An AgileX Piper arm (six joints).
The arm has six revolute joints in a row. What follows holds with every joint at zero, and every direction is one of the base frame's. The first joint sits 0.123 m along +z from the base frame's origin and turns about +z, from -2.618 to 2.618 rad. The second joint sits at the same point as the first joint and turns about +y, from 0 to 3.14 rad. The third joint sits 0.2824 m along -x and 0.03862 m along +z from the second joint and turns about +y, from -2.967 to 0 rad. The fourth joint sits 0.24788 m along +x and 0.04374 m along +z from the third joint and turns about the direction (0.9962, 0, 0.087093), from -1.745 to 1.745 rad. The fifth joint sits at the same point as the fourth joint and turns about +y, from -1.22 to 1.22 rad. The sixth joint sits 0.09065 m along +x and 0.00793 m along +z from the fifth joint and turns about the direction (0.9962, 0, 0.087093), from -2.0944 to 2.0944 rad. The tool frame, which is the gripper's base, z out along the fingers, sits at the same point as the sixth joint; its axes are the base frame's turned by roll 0, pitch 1.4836 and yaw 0 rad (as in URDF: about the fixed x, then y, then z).
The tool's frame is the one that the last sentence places.
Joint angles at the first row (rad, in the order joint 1, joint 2, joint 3, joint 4, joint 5, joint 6):
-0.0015, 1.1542, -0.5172, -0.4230, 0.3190, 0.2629
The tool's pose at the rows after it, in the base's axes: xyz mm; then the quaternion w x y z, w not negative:
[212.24, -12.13, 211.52, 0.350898, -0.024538, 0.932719, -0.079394]
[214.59, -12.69, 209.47, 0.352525, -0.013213, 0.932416, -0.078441]
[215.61, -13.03, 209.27, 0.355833, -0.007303, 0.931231, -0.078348]
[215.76, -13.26, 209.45, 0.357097, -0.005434, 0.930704, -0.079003]
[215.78, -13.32, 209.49, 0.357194, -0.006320, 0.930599, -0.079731]
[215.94, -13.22, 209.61, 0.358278, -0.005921, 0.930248, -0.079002]
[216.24, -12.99, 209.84, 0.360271, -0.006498, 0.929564, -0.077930]
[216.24, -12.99, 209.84, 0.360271, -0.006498, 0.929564, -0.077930]
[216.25, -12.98, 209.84, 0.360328, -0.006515, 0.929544, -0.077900]
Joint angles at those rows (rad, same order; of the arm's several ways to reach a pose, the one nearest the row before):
-0.0015, 1.1919, -0.5172, -0.4765, 0.2872, 0.3560
-0.0015, 1.2065, -0.5172, -0.5236, 0.2754, 0.4252
-0.0015, 1.2106, -0.5172, -0.5552, 0.2683, 0.4678
-0.0015, 1.2105, -0.5172, -0.5682, 0.2674, 0.4835
-0.0015, 1.2105, -0.5172, -0.5714, 0.2674, 0.4844
-0.0015, 1.2105, -0.5172, -0.5719, 0.2650, 0.4863
-0.0015, 1.2105, -0.5172, -0.5719, 0.2601, 0.4863
-0.0015, 1.2105, -0.5172, -0.5719, 0.2601, 0.4863
-0.0015, 1.2106, -0.5172, -0.5720, 0.2599, 0.4865

